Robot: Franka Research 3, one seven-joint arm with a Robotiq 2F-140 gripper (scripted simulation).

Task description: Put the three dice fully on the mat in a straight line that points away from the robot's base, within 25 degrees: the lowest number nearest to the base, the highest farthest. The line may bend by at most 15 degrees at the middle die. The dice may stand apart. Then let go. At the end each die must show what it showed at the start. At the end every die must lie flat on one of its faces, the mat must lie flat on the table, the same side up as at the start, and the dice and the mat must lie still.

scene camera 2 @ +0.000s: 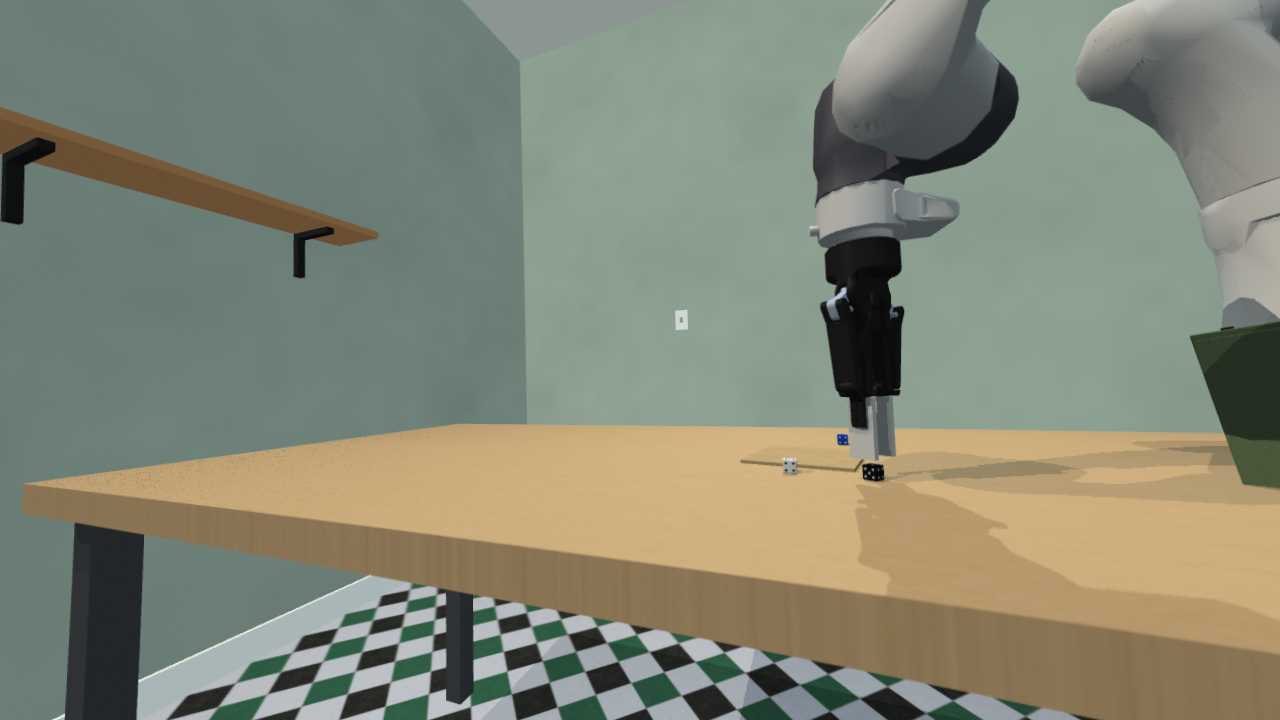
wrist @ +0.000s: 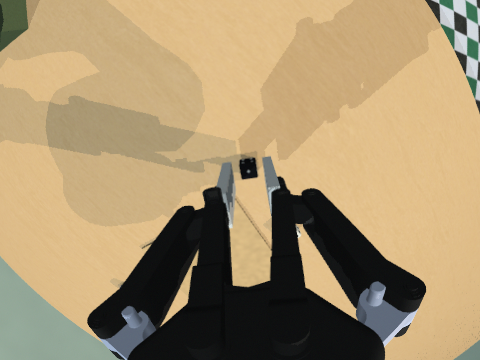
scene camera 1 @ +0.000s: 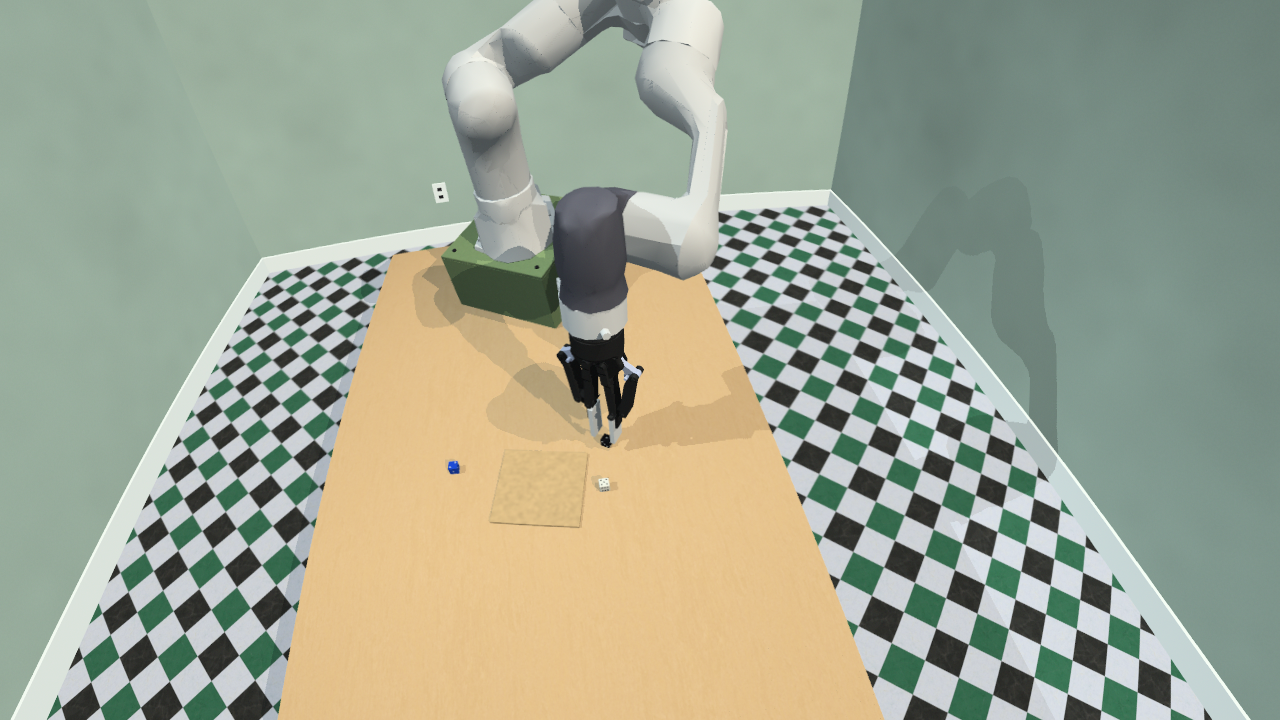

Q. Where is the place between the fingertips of the gripper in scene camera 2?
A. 873,457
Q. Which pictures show the tan mat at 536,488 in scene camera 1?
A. Scene camera 2, the wrist view and scene camera 1: all of them.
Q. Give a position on a tan mat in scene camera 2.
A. At 813,458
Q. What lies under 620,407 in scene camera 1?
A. The gripper.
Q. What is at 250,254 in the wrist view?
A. A tan mat.
